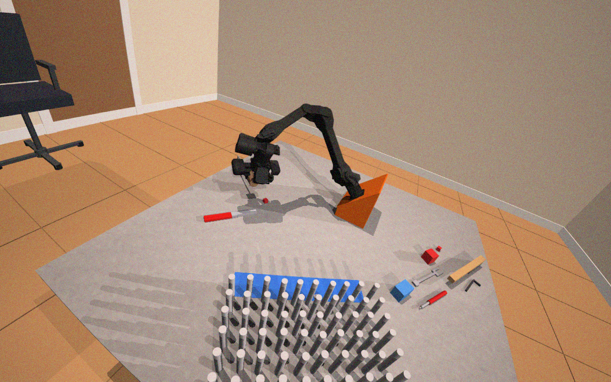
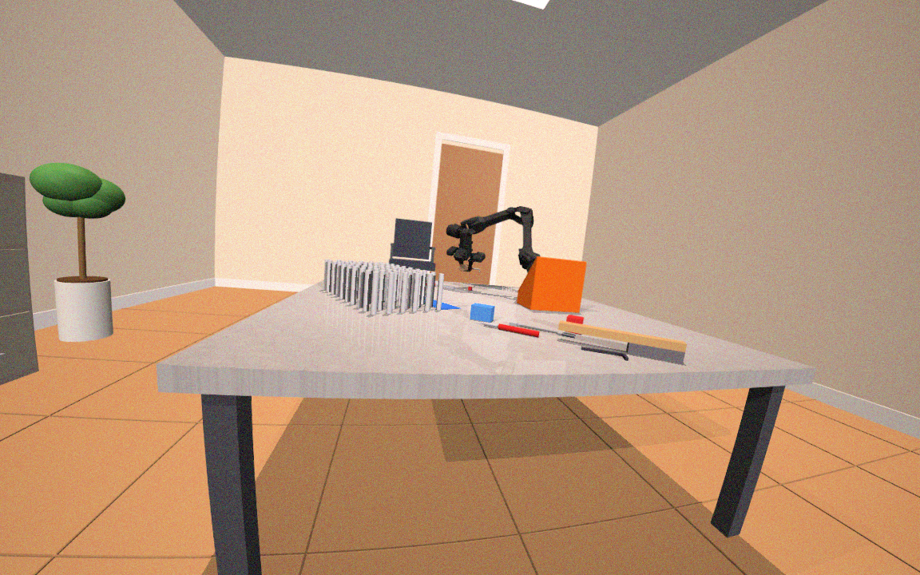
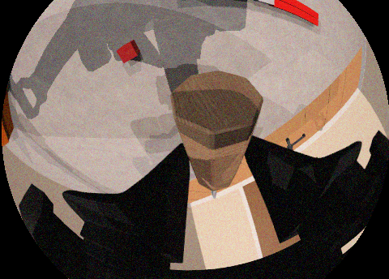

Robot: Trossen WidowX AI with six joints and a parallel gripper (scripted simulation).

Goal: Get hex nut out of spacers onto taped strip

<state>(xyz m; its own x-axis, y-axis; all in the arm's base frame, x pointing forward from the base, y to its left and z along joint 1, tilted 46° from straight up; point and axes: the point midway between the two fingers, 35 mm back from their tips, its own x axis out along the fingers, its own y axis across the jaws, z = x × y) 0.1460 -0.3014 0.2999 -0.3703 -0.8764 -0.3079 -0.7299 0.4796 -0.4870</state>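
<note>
Now: gripper tip 7 cm to the left of the hook tool, 7 cm past it and 1 cm above it. Also, from my gripper tip: blue cube: 67 cm to the left, 19 cm ahead, 8 cm below; then small wrench: 78 cm to the left, 9 cm below, 7 cm ahead; then blue taped strip: 36 cm to the left, 31 cm ahead, 10 cm below.
</note>
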